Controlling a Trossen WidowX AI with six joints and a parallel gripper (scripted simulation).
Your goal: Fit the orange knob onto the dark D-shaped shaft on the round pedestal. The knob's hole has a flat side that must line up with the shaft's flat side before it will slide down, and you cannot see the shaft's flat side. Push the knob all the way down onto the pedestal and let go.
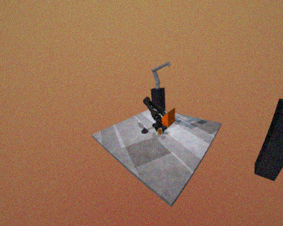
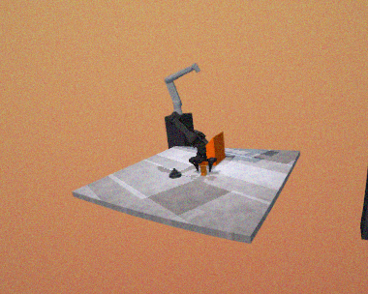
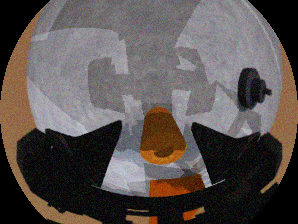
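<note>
The orange knob is 1 cm above my gripper tip. From my gripper tip the other things lie so: dark pedestal (8 cm ahead, 19 cm to the right, 1 cm above).
</note>
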